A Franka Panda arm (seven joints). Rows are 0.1 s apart.
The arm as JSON. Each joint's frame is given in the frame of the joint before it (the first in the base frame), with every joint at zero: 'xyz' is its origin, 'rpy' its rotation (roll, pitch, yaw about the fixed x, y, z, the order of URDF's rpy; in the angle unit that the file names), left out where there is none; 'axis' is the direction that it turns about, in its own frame. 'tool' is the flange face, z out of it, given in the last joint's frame.
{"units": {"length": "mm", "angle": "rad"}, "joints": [
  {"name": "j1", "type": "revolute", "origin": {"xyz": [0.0, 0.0, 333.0]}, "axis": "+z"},
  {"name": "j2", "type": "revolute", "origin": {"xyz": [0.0, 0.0, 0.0]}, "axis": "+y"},
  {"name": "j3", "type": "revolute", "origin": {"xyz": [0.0, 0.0, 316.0]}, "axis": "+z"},
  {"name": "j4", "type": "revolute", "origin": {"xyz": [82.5, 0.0, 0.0]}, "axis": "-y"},
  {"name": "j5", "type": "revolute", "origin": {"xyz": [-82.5, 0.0, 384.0]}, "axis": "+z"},
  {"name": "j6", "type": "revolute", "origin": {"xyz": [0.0, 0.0, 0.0]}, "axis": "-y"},
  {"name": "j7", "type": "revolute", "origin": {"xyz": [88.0, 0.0, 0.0]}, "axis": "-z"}
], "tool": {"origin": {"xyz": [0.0, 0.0, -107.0], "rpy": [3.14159, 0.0, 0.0]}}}
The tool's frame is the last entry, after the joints.
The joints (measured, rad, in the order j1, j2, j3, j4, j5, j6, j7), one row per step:
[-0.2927, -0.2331, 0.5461, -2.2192, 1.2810, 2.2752, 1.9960]
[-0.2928, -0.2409, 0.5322, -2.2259, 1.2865, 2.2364, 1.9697]
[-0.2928, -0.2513, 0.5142, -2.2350, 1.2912, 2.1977, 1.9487]
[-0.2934, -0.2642, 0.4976, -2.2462, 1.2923, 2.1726, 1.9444]
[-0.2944, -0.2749, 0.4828, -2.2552, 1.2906, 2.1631, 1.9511]
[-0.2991, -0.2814, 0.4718, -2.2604, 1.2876, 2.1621, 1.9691]
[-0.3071, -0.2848, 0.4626, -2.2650, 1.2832, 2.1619, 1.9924]
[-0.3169, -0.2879, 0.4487, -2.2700, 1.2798, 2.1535, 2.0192]
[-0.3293, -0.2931, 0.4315, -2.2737, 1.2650, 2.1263, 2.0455]
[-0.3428, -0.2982, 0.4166, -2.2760, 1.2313, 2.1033, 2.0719]
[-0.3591, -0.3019, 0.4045, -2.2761, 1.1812, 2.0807, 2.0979]
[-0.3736, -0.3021, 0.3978, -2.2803, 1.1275, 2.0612, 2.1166]
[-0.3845, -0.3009, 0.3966, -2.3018, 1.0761, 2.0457, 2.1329]
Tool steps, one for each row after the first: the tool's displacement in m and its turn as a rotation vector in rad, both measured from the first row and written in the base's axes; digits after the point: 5 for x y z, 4 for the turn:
[-0.00271, -0.00301, -0.00041, 0.0084, -0.0031, 0.0299]
[-0.00574, -0.00816, -0.00048, 0.0183, -0.0035, 0.0528]
[-0.00878, -0.01449, -0.00016, 0.0247, 0.0018, 0.0574]
[-0.01038, -0.02175, 0.00064, 0.0274, 0.0084, 0.0458]
[-0.01026, -0.02970, 0.00152, 0.0306, 0.0204, 0.0221]
[-0.00943, -0.03854, 0.00123, 0.0348, 0.0385, -0.0063]
[-0.00863, -0.04971, 0.00072, 0.0455, 0.0632, -0.0365]
[-0.00911, -0.06161, 0.00099, 0.0526, 0.0919, -0.0521]
[-0.00987, -0.07364, 0.00110, 0.0404, 0.1175, -0.0632]
[-0.01071, -0.08604, 0.00073, 0.0123, 0.1428, -0.0695]
[-0.01234, -0.09588, -0.00368, -0.0238, 0.1703, -0.0677]
[-0.01713, -0.10279, -0.01724, -0.0618, 0.2138, -0.0619]

